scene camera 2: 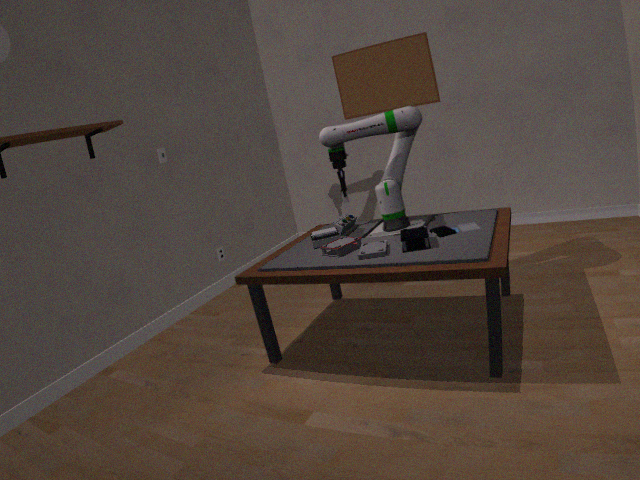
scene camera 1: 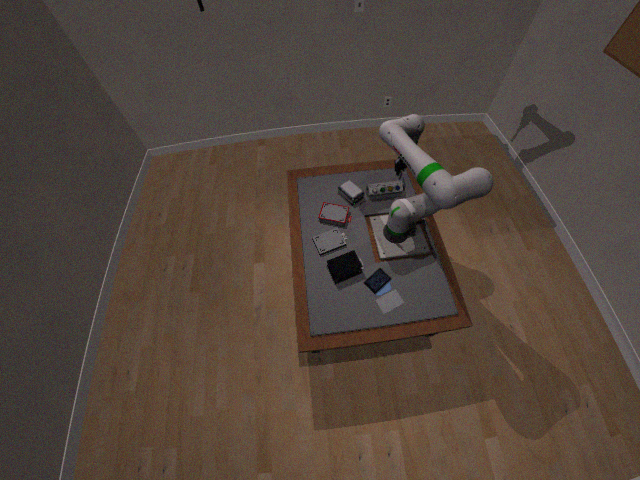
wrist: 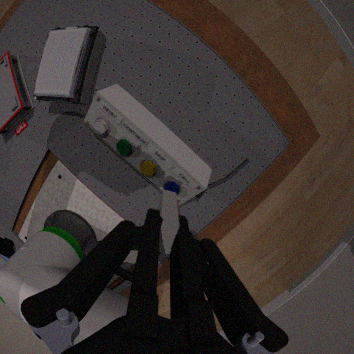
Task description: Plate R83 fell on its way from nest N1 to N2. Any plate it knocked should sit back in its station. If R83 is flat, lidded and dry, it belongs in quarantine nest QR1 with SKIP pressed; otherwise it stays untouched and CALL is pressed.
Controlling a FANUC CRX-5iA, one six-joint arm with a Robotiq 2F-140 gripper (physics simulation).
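Frame: origin at the arm's base, x ahead, y left, z up, level; millimetres.
Where they show: gripper, fingertip midpoint: [scene camera 2: 346,202] [scene camera 1: 397,178] [wrist: 165,202]; arm's base at its link origin: [scene camera 2: 396,227] [scene camera 1: 395,232] [wrist: 69,236].
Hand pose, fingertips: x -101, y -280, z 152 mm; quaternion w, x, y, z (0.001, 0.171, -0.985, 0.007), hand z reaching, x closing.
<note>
Each offset is from my fingertips to the top centre of the thing. "spot": to the spot under its first point.
My gripper [scene camera 1: 399,173] [scene camera 2: 344,195] [wrist: 165,202] is shut, pointing down above the CALL end of the button box {dx +56, dy -25, dz -68 mm} [scene camera 1: 385,193] [scene camera 2: 345,224] [wrist: 150,132]; a pale tip shows between its fingers. In the wrist view the tip overlaps the edge of the blue CALL button {dx -16, dy +6, dz -77 mm} [wrist: 171,187]; contact cannot be told. The yellow SKIP button {dx +34, dy +0, dz -77 mm} [wrist: 148,168] is beside it. The red-rimmed nest {dx +422, dy +63, dz -106 mm} [scene camera 1: 334,212] [scene camera 2: 341,244] [wrist: 6,95] has a red label. A dark plate {dx +313, dy +535, dz -138 mm} [scene camera 1: 377,280] [scene camera 2: 443,230] lies over a light-blue patch {spot: dx +291, dy +586, dz -151 mm} [scene camera 1: 384,288], near a pale flat piece {dx +290, dy +661, dz -144 mm} [scene camera 1: 389,301] [scene camera 2: 469,226]. Plate names are unreadable.
A white-topped block {dx +273, dy -65, dz -83 mm} [scene camera 1: 351,190] [scene camera 2: 324,233] [wrist: 61,62] stands beside the button box. A grey nest {dx +500, dy +232, dz -124 mm} [scene camera 1: 329,241] [scene camera 2: 373,249] and a black block {dx +462, dy +418, dz -90 mm} [scene camera 1: 344,266] [scene camera 2: 415,239] stand along the same table side. The arm's base stands on a pale board [scene camera 1: 385,250]. A cable {spot: dx -112, dy -64, dz -145 mm} [wrist: 230,176] leaves the box.
</note>
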